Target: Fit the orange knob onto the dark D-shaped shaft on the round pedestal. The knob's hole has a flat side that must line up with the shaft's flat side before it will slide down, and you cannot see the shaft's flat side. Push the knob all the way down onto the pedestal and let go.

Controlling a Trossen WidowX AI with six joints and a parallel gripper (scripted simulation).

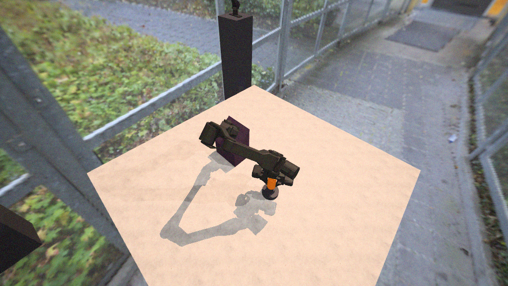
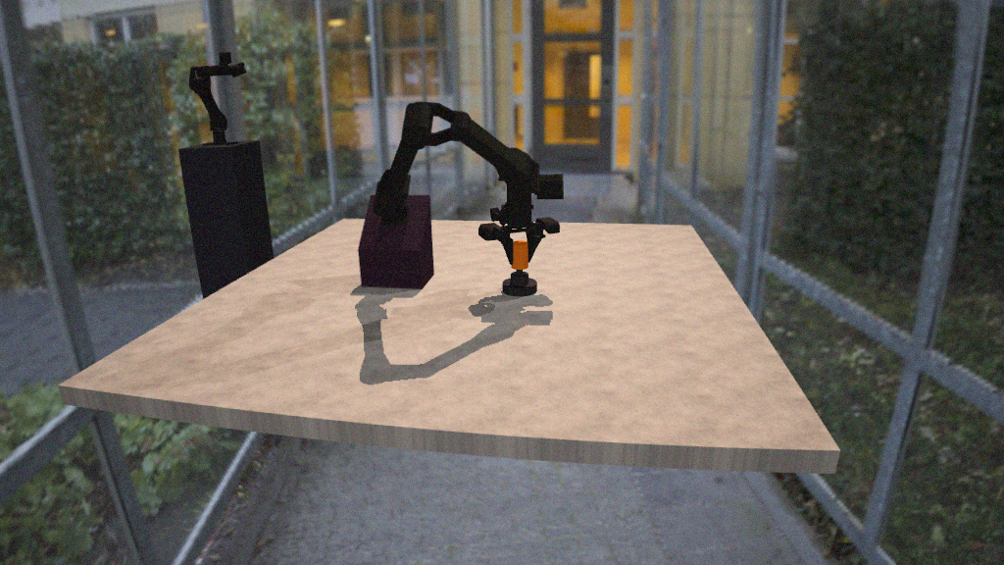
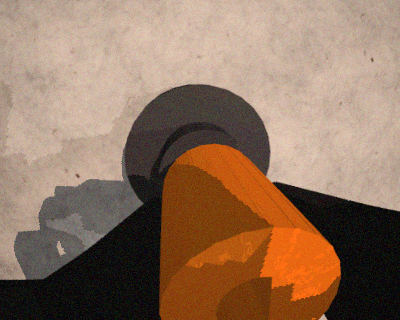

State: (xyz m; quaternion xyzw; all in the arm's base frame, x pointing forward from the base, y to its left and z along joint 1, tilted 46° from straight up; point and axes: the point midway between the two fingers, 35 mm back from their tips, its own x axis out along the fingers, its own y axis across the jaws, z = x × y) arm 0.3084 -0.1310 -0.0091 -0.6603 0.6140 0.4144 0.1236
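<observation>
Right now my gripper tip is 20 mm below the orange knob. Round my gripper tip: pedestal 40 mm below.
</observation>
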